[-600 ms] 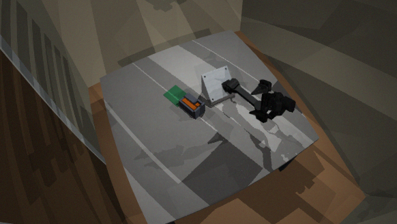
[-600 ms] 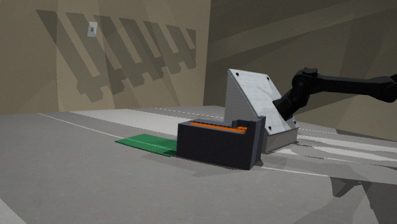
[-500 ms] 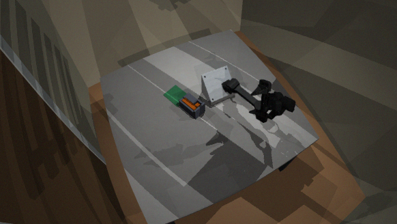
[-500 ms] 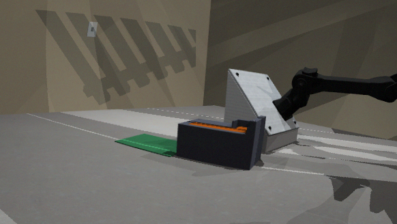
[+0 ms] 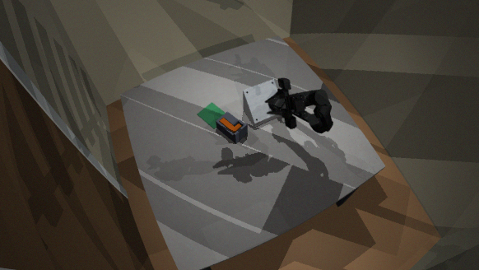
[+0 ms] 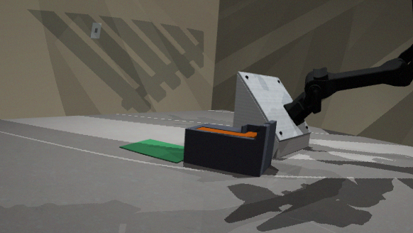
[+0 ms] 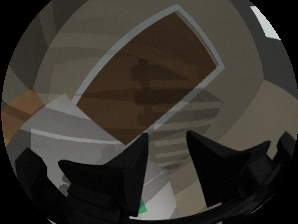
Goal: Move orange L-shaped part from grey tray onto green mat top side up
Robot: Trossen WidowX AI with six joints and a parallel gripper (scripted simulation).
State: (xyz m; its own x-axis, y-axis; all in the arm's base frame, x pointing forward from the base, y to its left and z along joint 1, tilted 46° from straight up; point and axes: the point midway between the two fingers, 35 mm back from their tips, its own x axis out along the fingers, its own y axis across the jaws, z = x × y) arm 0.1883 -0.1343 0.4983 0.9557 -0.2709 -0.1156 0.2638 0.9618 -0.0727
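My gripper tip is 27 cm to the left of the orange part and 46 cm above it. Also, from my gripper tip: green mat (4 cm ahead, 43 cm to the right, 52 cm below).
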